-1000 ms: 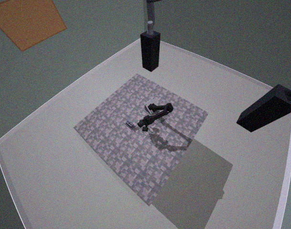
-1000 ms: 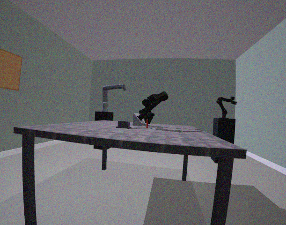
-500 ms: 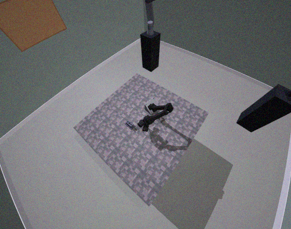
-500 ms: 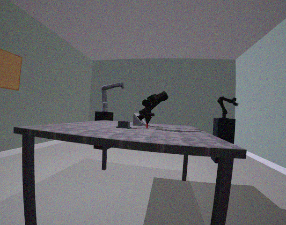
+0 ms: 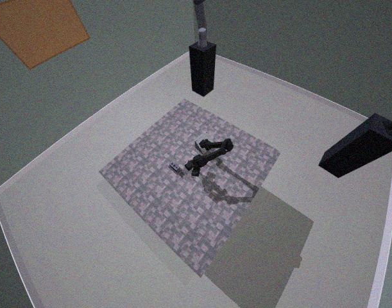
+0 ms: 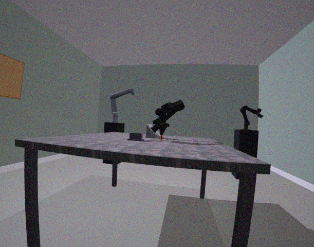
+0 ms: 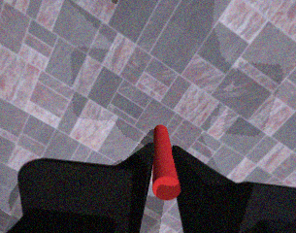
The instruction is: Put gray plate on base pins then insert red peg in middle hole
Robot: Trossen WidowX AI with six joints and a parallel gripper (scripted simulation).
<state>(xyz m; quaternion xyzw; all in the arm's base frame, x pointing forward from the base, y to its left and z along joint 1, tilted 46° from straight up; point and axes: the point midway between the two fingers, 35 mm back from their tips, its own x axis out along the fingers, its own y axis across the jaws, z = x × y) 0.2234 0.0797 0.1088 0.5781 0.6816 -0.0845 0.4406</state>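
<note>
My gripper tip is now 120 mm short of the gray plate and 180 mm to the left of it. From my gripper tip the other things lie so: red peg: right at my gripper tip; then dark flat base: 120 mm ahead, 180 mm to the right, 40 mm below.
</note>
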